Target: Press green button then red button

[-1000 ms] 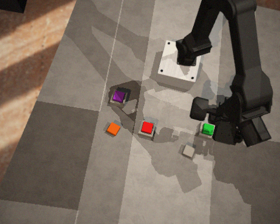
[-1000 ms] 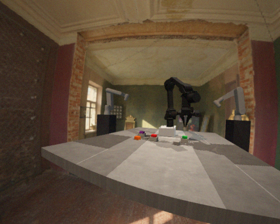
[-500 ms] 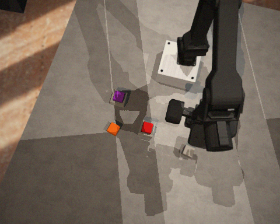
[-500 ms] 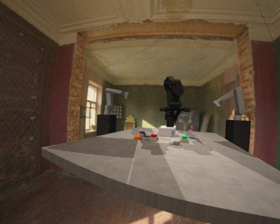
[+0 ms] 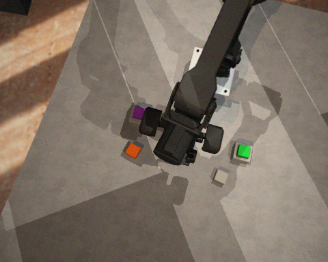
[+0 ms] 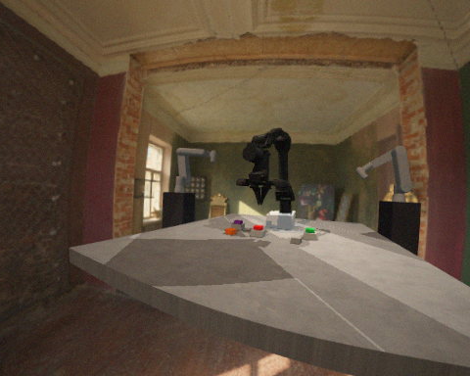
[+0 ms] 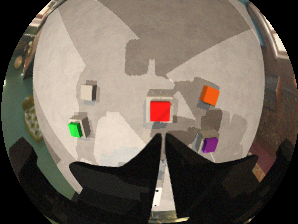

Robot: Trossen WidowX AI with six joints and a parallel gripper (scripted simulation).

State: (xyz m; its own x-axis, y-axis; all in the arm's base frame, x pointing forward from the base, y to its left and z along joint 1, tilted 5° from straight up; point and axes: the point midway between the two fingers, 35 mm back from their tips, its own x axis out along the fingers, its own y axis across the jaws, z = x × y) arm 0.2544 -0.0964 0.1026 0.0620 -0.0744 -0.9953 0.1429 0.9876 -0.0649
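Right now my gripper tip is 9 cm above the red button. From my gripper tip the other things lie so: orange block (1 cm ahead, 11 cm to the right, 11 cm below); then purple button (10 cm behind, 11 cm to the right, 9 cm below); then pale block (5 cm ahead, 14 cm to the left, 11 cm below).
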